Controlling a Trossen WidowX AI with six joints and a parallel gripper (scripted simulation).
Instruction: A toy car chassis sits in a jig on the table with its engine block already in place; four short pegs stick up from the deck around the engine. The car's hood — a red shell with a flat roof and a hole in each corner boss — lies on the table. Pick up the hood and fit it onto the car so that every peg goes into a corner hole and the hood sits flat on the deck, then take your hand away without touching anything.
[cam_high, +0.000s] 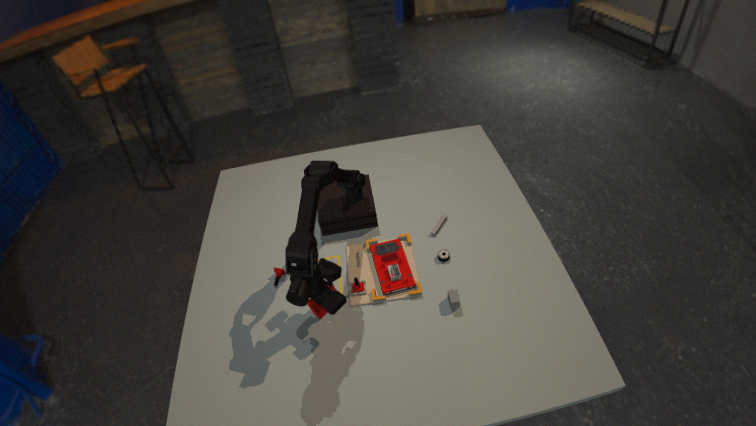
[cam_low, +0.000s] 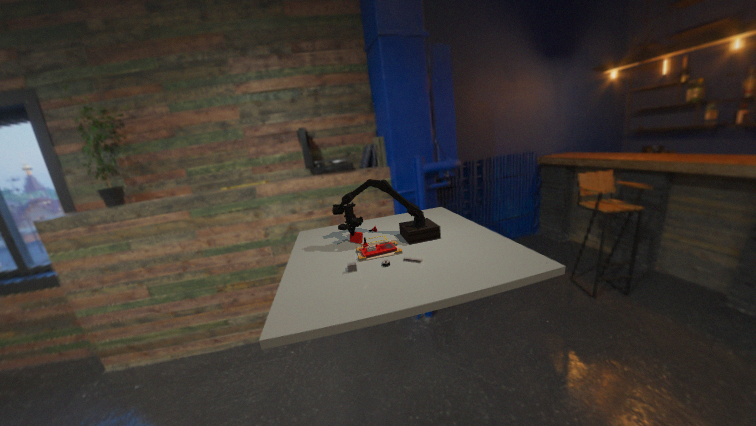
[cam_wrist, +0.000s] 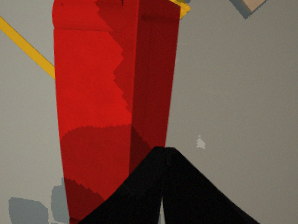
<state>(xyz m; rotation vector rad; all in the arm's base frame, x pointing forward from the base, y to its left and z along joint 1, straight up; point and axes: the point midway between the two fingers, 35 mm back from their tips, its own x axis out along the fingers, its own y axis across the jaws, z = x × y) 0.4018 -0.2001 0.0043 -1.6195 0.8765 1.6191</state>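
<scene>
The red hood lies 2 cm behind my gripper tip and 1 cm below it. The rest, counted from my gripper tip: grey engine block: 25 cm to the left, 5 cm behind, 3 cm below; black wheel: 42 cm to the left, 8 cm behind, 4 cm below; tan jig board: 22 cm to the left, 9 cm behind, 4 cm below.
</scene>
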